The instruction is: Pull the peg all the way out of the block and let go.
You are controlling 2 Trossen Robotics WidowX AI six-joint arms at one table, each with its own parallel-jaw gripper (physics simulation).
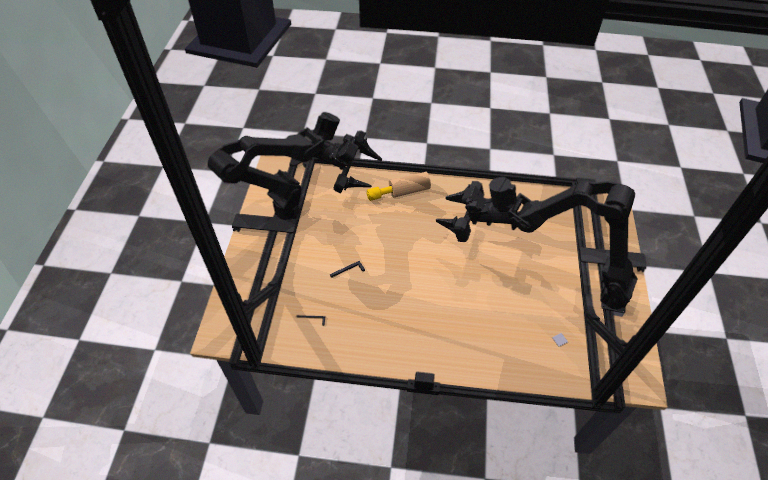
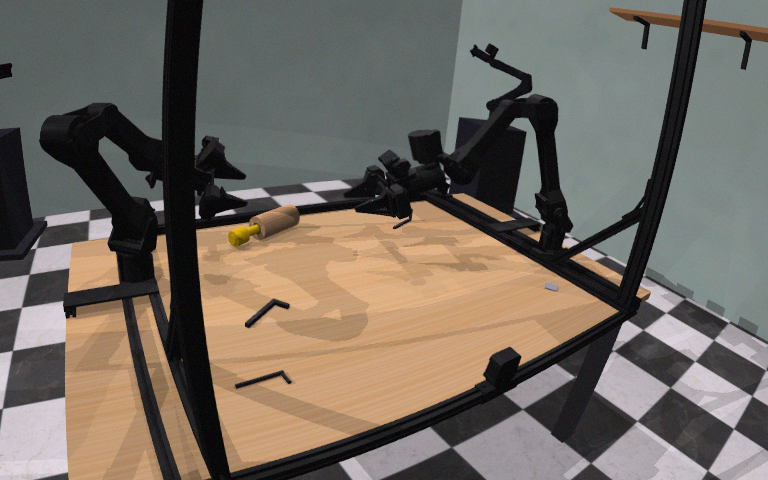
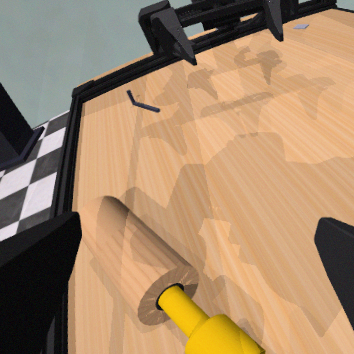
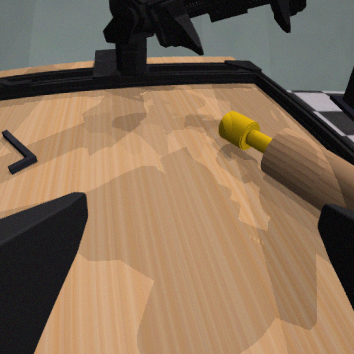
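Where they show: left gripper, fingertip midpoint: [image 1: 376,173] [image 2: 246,190] [image 3: 202,227] [image 4: 244,39]; right gripper, fingertip midpoint: [image 1: 440,209] [image 2: 349,202] [image 3: 237,48] [image 4: 207,211]; left arm's base at its link origin: [image 1: 286,213] [image 2: 137,278] [image 4: 131,70]; right arm's base at its link origin: [image 1: 613,301] [image 2: 550,247] [image 3: 228,25].
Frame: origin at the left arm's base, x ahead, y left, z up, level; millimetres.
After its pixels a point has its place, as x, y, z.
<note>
A yellow peg [image 1: 374,193] @[235, 141, 20] [image 2: 240,235] @[232, 133, 16] [image 3: 220,335] @[237, 149, 24] [image 4: 235,127] @[245, 142, 17] has its narrow shaft in the end hole of a wooden cylindrical block [image 1: 412,184] @[339, 204, 29] [image 2: 276,220] @[325, 189, 23] [image 3: 130,255] @[302, 204, 37] [image 4: 305,165] @[327, 193, 26]. Its wide head and part of the shaft stick out. Both lie on their sides near the table's back edge. My left gripper [image 1: 375,172] @[245, 136, 117] [image 2: 245,189] @[245, 136, 117] [image 3: 202,227] @[245, 136, 117] [image 4: 244,39] @[245, 136, 117] is open and empty, above the peg's head. My right gripper [image 1: 442,208] @[456, 71, 102] [image 2: 351,202] @[456, 71, 102] [image 3: 237,48] @[456, 71, 102] [image 4: 207,211] @[456, 71, 102] is open and empty, raised to the right of the block. How deep the shaft sits is hidden.
One black angled key [image 1: 346,269] @[239, -130, -13] [image 2: 260,314] @[231, -138, -13] [image 4: 20,145] @[242, -120, -11] lies mid-left, another [image 1: 310,316] @[197, -303, -14] [image 2: 259,379] @[197, -304, -14] at the front left. A third key [image 2: 402,222] @[663, 220, -13] [image 3: 146,107] @[653, 217, -15] lies near the back rail. A small grey tile [image 1: 560,339] @[852, -172, -16] [image 2: 551,286] @[851, -173, -16] [image 3: 301,26] @[842, -170, -16] lies at the right.
</note>
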